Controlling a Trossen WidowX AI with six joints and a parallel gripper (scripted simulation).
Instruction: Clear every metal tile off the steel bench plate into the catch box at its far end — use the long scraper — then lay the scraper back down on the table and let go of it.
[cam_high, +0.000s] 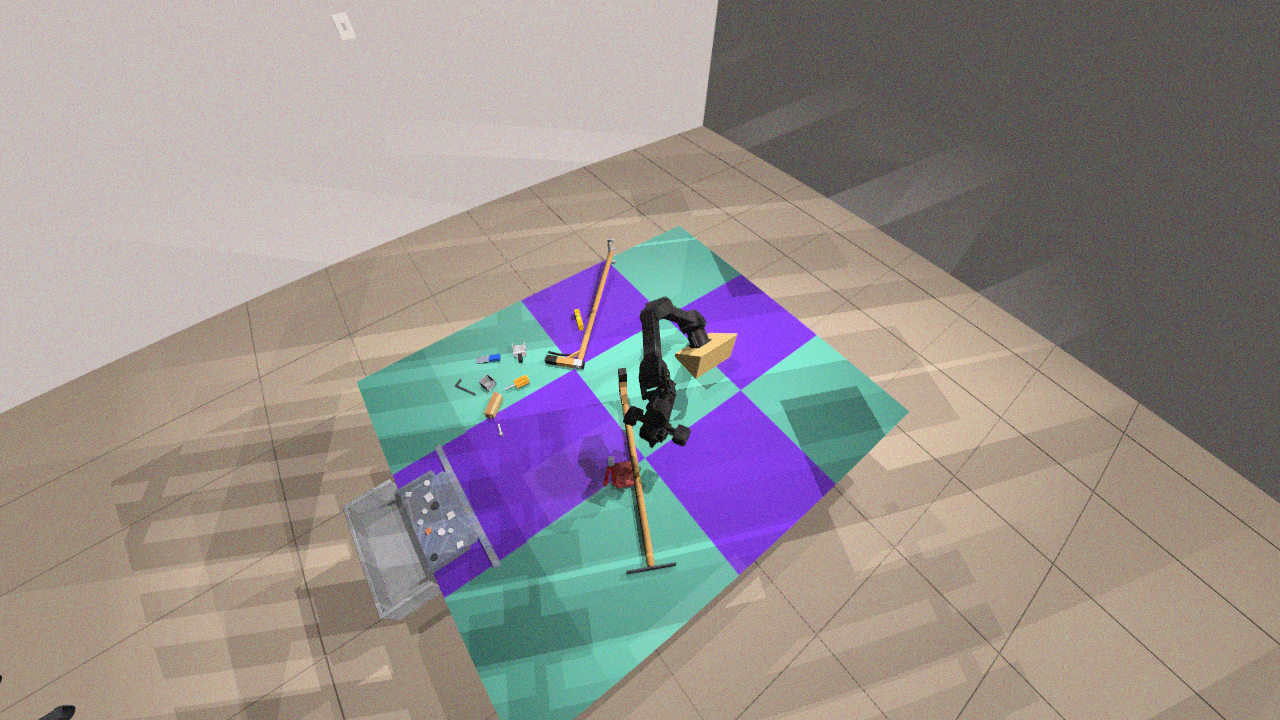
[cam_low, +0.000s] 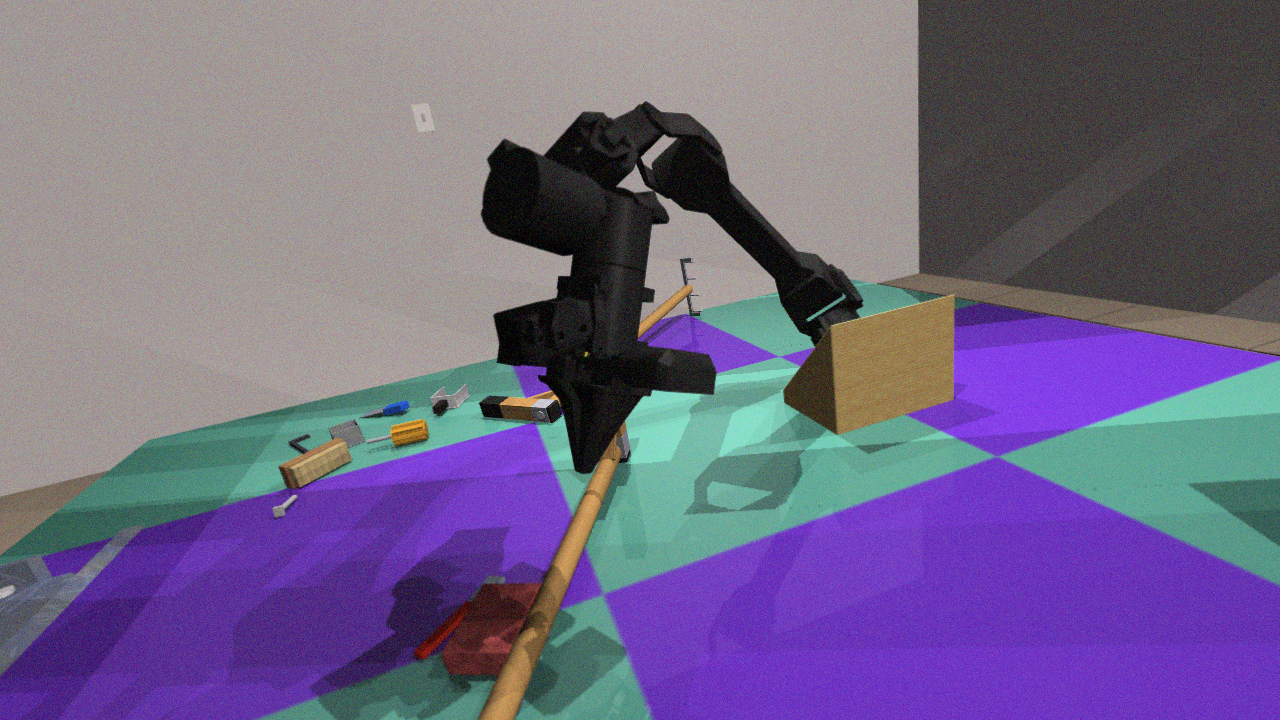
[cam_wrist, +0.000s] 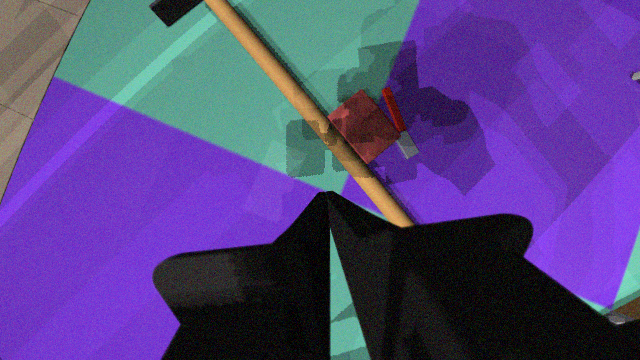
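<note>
The long scraper is 7 cm below my gripper tip, 5 cm ahead of it and 1 cm to the right of it. Round my gripper tip: red block 12 cm below, 9 cm ahead, 2 cm to the right; then wooden block 49 cm to the right, 30 cm ahead, 11 cm below; then orange screwdriver 52 cm to the right, 18 cm ahead, 11 cm below.
</note>
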